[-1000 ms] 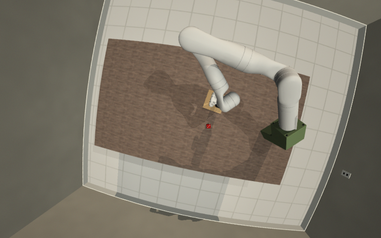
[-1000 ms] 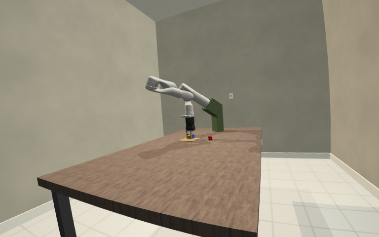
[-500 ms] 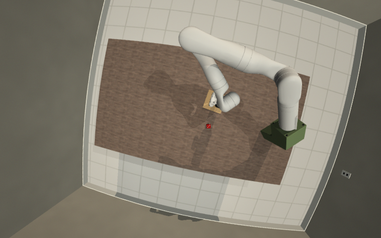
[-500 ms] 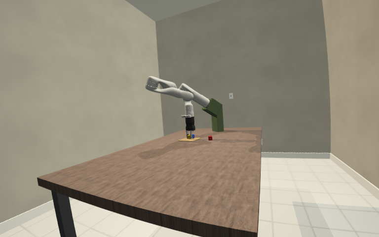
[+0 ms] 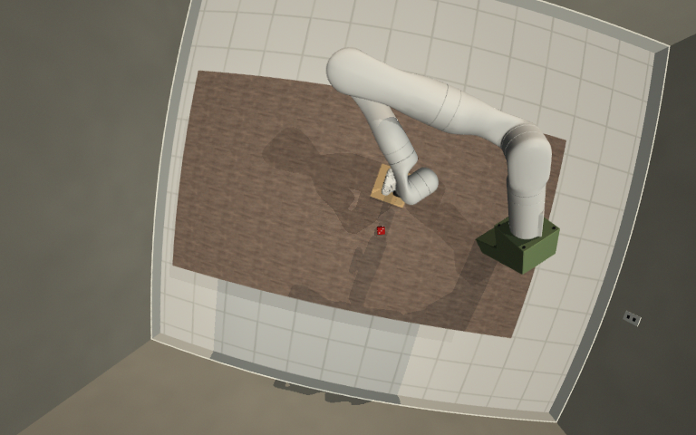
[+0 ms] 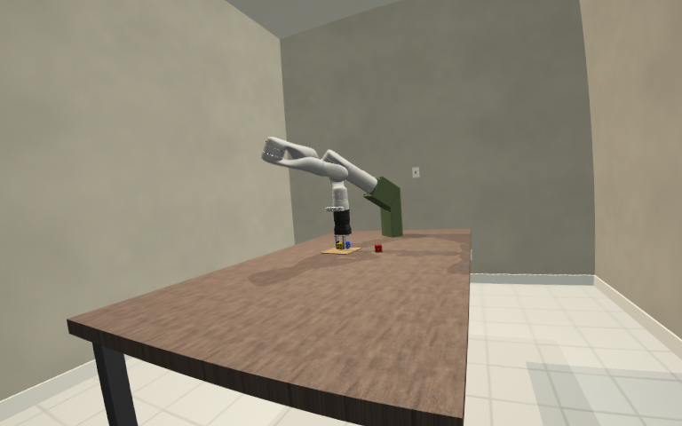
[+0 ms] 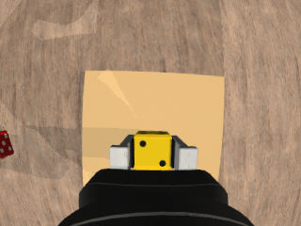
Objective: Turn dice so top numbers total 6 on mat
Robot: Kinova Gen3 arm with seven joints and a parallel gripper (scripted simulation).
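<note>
The yellow die is right at my hand. Also, from my hand: blue die (40 mm behind, 10 mm to the left, 10 mm below); tan mat (30 mm below); red die (180 mm to the left, 40 mm ahead, 10 mm below).
</note>
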